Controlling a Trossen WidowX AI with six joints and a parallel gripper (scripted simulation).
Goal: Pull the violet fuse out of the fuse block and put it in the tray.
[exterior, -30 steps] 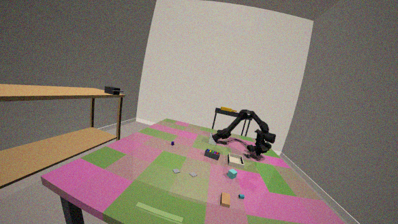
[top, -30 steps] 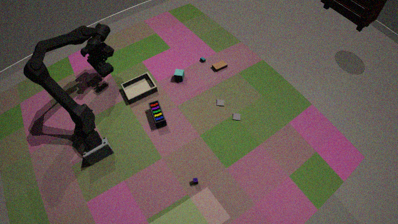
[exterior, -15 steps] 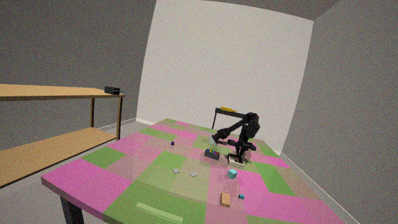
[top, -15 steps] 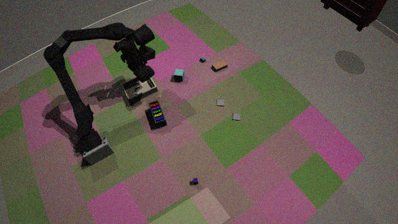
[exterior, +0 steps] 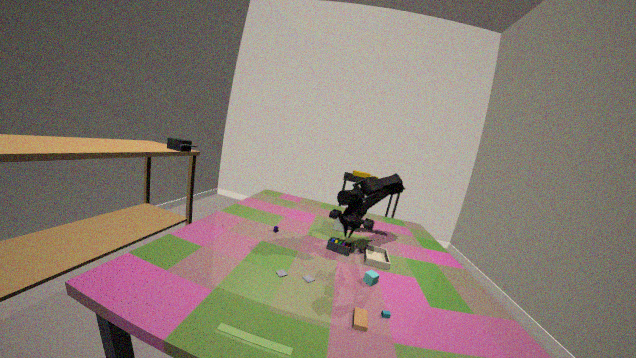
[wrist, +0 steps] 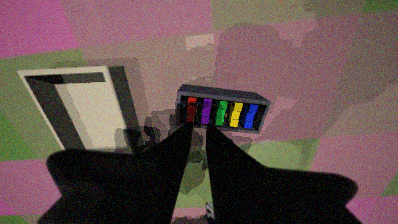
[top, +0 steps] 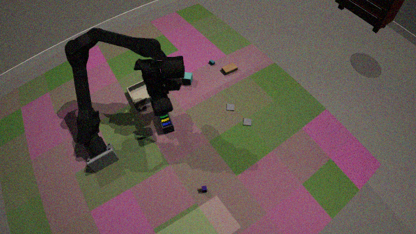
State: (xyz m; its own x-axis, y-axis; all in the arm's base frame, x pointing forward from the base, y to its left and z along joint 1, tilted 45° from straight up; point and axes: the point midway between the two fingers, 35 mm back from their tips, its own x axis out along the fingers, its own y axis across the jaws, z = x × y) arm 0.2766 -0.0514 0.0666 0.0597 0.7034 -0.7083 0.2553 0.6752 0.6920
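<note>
The violet fuse lies 5 cm below my gripper tip and 1 cm to the right of it. From my gripper tip the other things lie so: red fuse: 5 cm below, 1 cm to the left; then green fuse: 5 cm below, 2 cm to the right, 1 cm behind; then yellow fuse: 5 cm below, 4 cm to the right, 1 cm behind.
</note>
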